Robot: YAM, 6 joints.
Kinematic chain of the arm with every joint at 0, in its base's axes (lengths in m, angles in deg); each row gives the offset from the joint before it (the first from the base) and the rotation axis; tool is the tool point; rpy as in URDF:
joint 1: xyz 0 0 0.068 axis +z
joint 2: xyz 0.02 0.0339 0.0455 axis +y
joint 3: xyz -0.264 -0.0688 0 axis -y
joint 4: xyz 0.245 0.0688 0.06 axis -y
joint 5: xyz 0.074 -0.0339 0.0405 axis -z
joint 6: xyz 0.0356 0 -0.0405 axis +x
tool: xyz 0 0 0 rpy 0 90 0
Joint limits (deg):
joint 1: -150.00..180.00
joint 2: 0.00..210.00
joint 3: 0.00..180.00
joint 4: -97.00..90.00
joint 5: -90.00..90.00
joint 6: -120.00..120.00
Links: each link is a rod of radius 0.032 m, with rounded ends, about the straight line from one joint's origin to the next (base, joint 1, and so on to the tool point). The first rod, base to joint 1, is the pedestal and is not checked.
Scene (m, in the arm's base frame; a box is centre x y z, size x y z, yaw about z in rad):
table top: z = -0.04
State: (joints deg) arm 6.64 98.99 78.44 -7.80 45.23 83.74
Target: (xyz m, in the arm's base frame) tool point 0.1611 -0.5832 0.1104
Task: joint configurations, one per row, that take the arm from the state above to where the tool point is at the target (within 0.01 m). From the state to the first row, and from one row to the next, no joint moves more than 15 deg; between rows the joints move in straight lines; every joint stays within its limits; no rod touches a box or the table.
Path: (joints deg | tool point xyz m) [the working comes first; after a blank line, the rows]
Joints at the target: -72.68 157.73 128.16 10.17 33.75 83.74
Straight joint move there: clear.

1: -6.58 108.78 86.73 -4.80 43.32 83.74 | 0.4380 -0.0751 0.2820
2: -19.80 118.57 95.01 -1.81 41.40 83.74 | 0.4491 -0.1867 0.2593
3: -33.02 128.36 103.30 1.19 39.49 83.74 | 0.4270 -0.3045 0.2300
4: -46.24 138.15 111.58 4.18 37.58 83.74 | 0.3696 -0.4174 0.1948
5: -59.46 147.94 119.87 7.18 35.66 83.74 | 0.2790 -0.5138 0.1546
6: -72.68 157.73 128.16 10.17 33.75 83.74 | 0.1611 -0.5832 0.1104

